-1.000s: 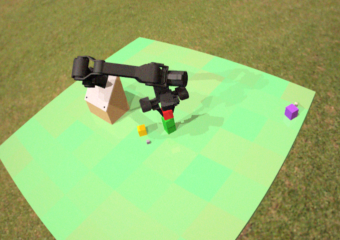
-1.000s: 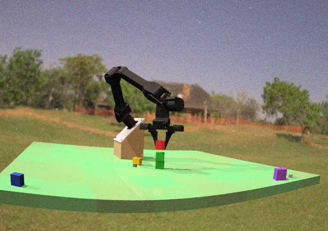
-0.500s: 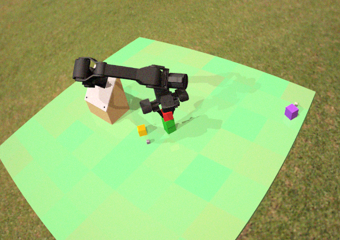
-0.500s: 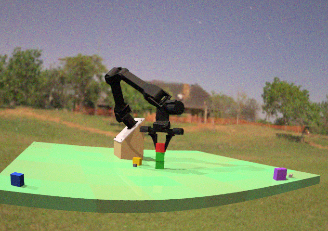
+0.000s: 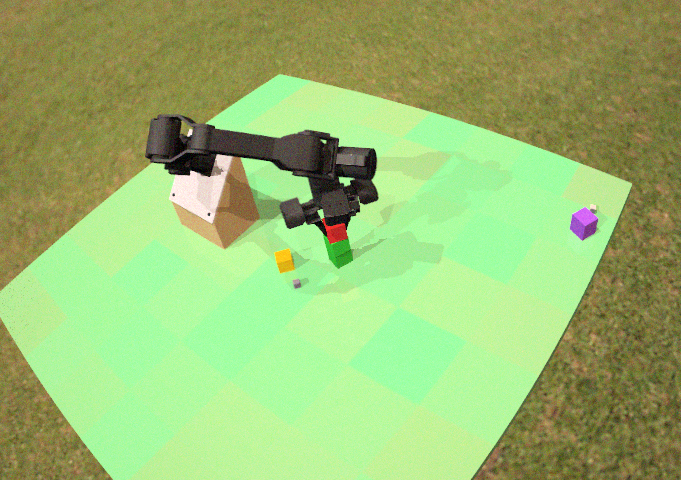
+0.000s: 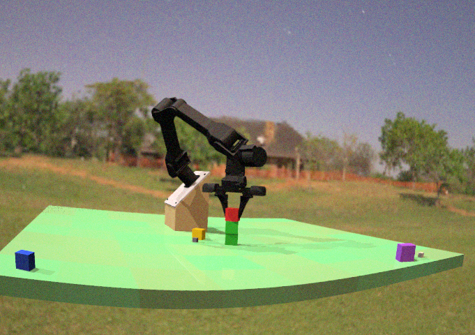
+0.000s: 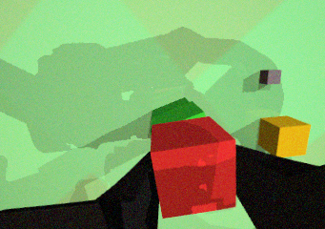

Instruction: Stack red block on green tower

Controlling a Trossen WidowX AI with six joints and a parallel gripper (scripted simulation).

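Right now my gripper tip is 10 mm below the red block. From my gripper tip the other things lie so: purple block 440 mm ahead, 350 mm to the left, 60 mm below; then yellow block 100 mm behind, 70 mm to the right, 70 mm below; then tiny grey cube 100 mm to the right, 80 mm below, 40 mm behind.
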